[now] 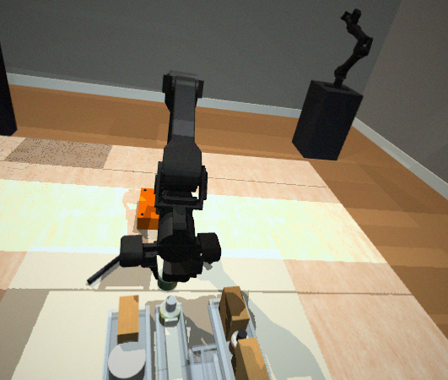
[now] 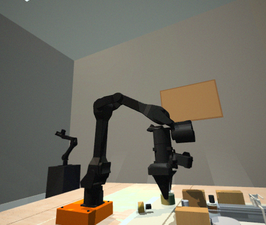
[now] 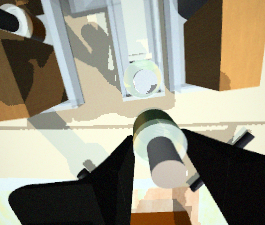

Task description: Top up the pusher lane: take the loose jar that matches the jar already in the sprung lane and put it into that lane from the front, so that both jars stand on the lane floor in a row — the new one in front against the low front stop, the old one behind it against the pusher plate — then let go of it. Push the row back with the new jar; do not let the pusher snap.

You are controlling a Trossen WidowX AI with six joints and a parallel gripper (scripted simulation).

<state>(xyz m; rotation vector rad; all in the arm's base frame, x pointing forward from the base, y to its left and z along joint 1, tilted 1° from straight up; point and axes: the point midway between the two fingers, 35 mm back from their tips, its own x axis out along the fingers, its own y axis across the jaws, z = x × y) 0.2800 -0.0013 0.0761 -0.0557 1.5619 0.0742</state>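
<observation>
Right now the grey cylinder is 14 cm ahead of my gripper tip, 6 cm to the right of it and 5 cm below it. Round my gripper tip: black rod 11 cm behind, 12 cm to the right, 7 cm below.
</observation>
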